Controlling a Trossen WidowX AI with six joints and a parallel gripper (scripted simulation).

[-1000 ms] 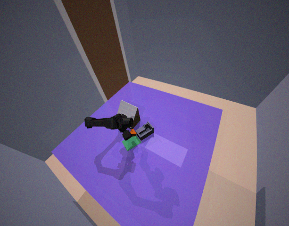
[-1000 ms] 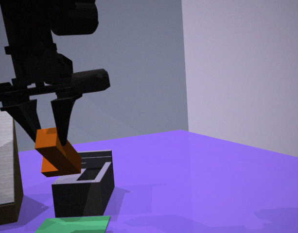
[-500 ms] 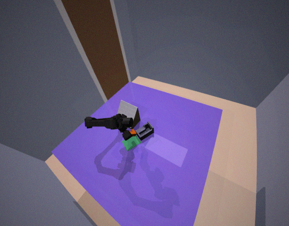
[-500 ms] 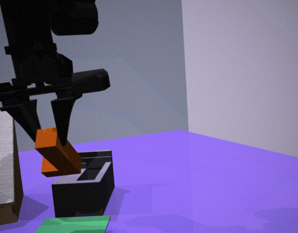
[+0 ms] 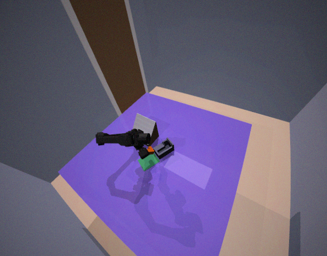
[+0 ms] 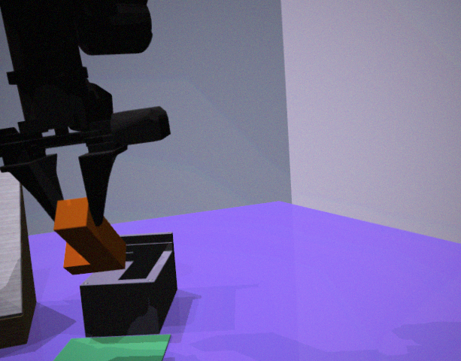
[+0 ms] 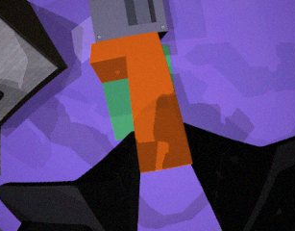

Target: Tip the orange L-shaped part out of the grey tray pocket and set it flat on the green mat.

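My gripper tip is 40 mm to the right of the orange L-shaped part and 30 mm above it. Also, from my gripper tip: green mat (10 mm to the left, 170 mm below).
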